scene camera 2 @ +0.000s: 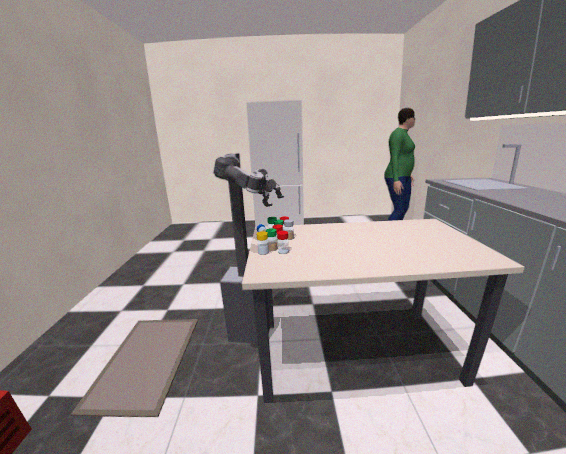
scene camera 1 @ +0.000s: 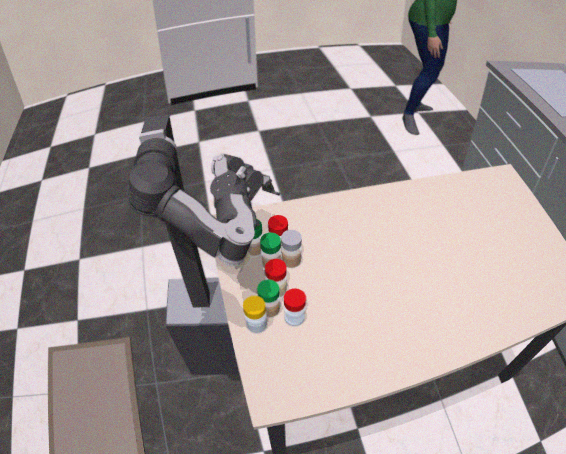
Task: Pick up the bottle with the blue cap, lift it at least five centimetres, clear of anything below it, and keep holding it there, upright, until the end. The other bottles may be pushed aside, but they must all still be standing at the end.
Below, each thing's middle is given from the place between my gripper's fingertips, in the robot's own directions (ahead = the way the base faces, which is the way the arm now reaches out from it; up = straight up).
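There is the arm pedestal (scene camera 1: 207, 349), and my hand is 720 mm above it, 240 mm past it and 40 mm to the right of it.
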